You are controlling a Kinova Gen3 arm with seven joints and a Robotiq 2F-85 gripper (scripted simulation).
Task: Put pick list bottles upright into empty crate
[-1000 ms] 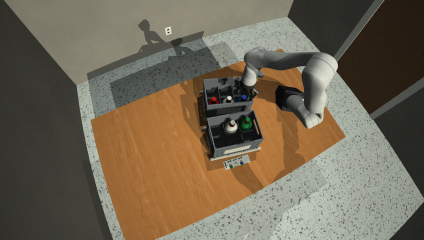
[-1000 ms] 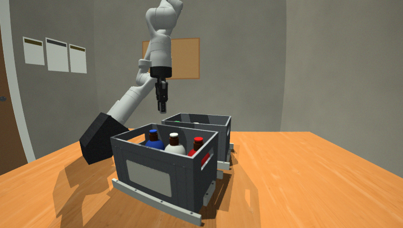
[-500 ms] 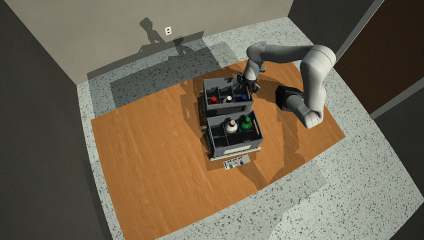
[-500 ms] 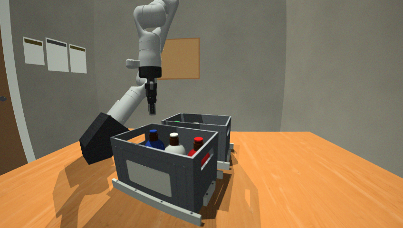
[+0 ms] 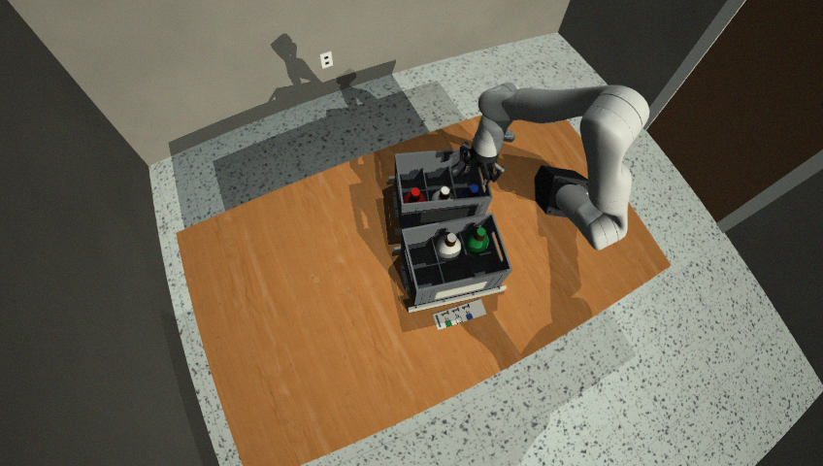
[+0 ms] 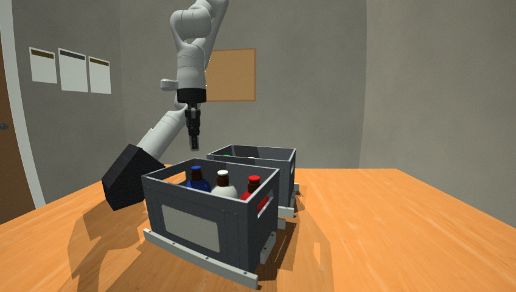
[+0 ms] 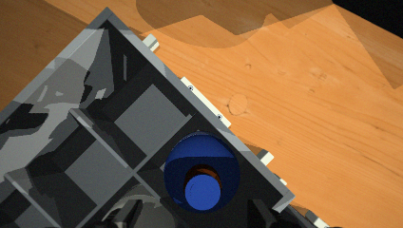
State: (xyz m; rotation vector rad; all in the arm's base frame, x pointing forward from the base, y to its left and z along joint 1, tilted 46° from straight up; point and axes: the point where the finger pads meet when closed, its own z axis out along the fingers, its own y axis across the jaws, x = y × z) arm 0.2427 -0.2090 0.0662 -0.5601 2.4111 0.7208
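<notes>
The blue bottle is 140 mm below my hand. Round my hand: red bottle (170 mm ahead, 140 mm below, 30 mm to the right); then green bottle (150 mm to the left, 140 mm below, 30 mm ahead); then pick list (320 mm to the left, 230 mm below, 140 mm ahead).
</notes>
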